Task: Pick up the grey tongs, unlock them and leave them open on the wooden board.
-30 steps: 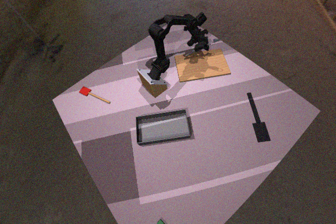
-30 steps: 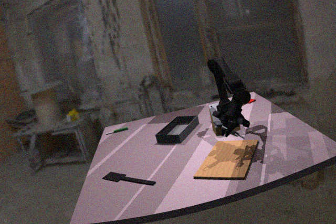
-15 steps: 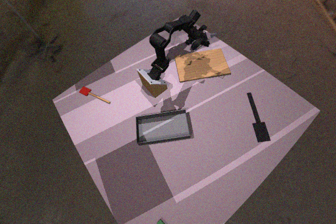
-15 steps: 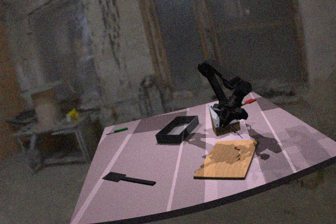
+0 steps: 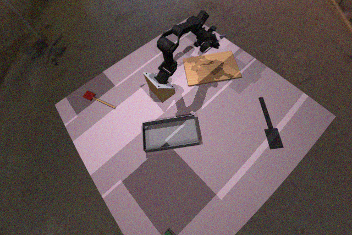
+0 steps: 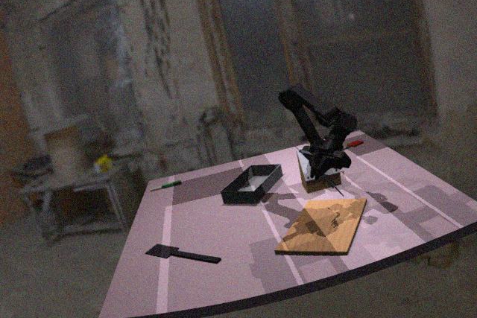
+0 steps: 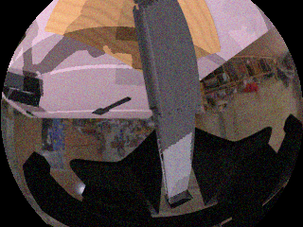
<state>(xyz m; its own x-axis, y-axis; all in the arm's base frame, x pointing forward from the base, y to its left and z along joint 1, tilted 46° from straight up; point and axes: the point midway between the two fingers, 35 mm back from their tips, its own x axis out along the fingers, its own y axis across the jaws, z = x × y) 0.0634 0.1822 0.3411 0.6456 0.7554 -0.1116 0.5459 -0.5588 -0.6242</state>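
Now: the wooden board 190 mm below my gripper tip, 30 mm to the right of it and 20 mm behind it. Round my gripper tip: black spatula: 510 mm ahead, 200 mm below, 40 mm to the right; roasting tin: 520 mm to the right, 210 mm ahead, 170 mm below; red spatula: 790 mm to the right, 310 mm behind, 190 mm below.
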